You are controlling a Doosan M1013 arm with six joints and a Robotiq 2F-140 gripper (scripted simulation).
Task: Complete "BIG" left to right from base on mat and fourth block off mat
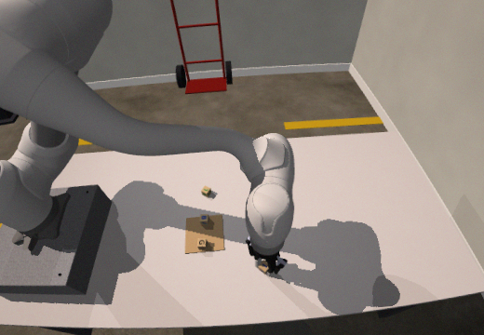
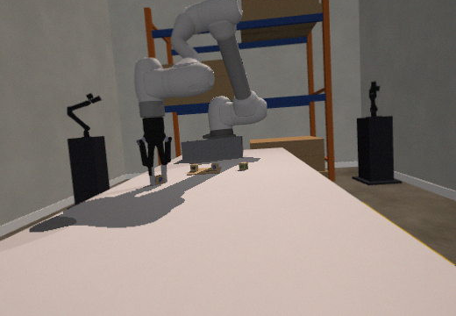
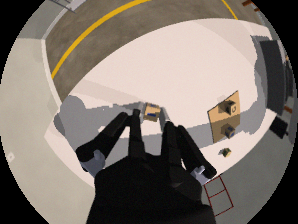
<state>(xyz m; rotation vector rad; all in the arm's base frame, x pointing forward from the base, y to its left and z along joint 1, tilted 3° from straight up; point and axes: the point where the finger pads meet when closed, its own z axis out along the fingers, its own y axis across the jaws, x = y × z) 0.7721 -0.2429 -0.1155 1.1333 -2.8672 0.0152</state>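
Right now the tan mat is 19 cm behind my hand, 16 cm to the left of it and 3 cm below it. From my hand the other things lie so: block marked g: 20 cm behind, 11 cm to the left, 1 cm below.
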